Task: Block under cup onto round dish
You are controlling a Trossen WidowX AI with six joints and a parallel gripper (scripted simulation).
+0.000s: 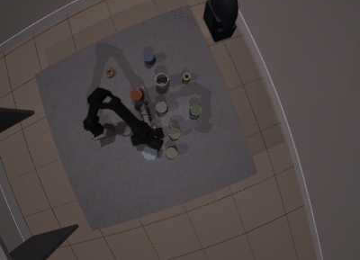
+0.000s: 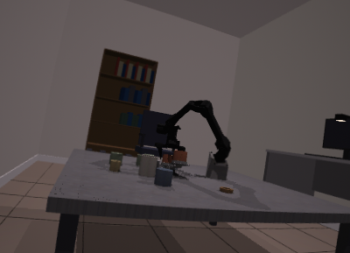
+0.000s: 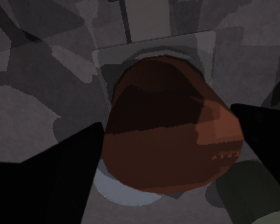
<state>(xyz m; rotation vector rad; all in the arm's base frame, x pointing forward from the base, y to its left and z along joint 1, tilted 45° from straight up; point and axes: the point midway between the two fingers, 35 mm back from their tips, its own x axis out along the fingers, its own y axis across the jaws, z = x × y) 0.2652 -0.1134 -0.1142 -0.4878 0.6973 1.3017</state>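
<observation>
My gripper tip is 2 cm to the left of the orange cup. The rest, counted from my gripper tip: balance (13 cm to the left, 3 cm ahead, 2 cm below); grey-blue round dish (10 cm to the right, 7 cm behind, 5 cm below); teal block (2 cm below).
</observation>
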